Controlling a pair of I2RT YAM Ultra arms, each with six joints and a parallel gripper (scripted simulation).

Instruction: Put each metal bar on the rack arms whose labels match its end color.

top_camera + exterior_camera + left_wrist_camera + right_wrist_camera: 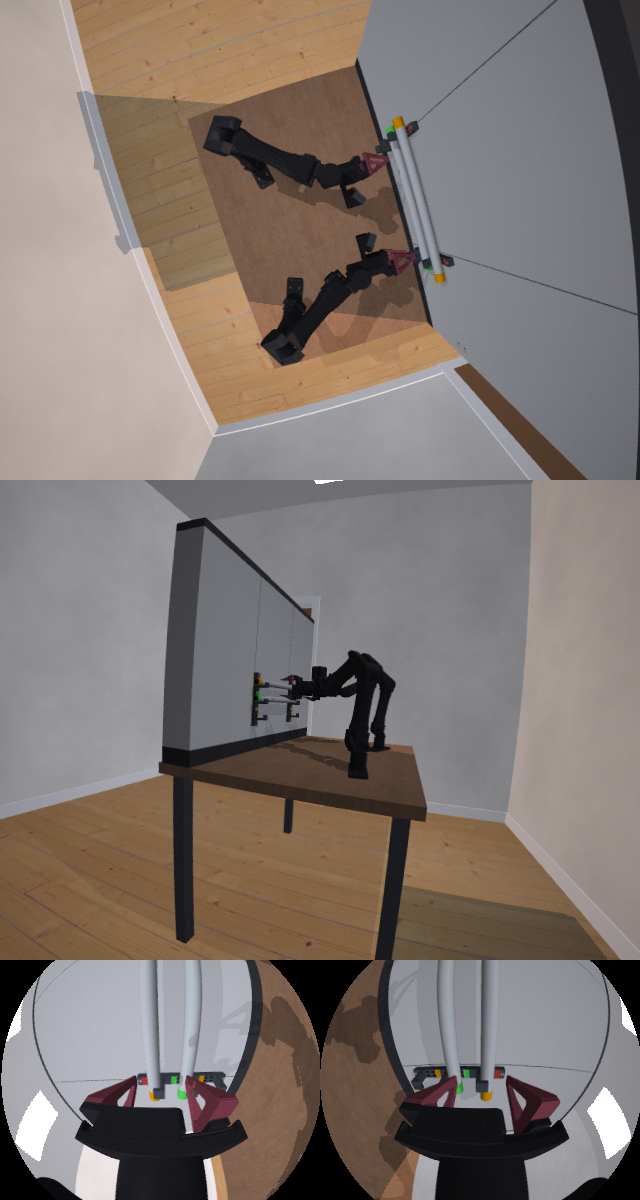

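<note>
Right now the metal bar is 70 mm ahead of my right hand, 150 mm to the left of it and 10 mm above it. Round my right hand: green-ended bar: 70 mm ahead, 160 mm to the left, 60 mm below; grey wall panel: 170 mm ahead, 180 mm to the left, 110 mm above.
My left gripper is now 8 cm short of the metal bar, 15 cm to the left of it and 2 cm below it. Round my left hand: green-ended bar: 8 cm ahead, 14 cm to the right, 6 cm below; then grey wall panel: 18 cm ahead, 12 cm to the right, 12 cm above.
</note>
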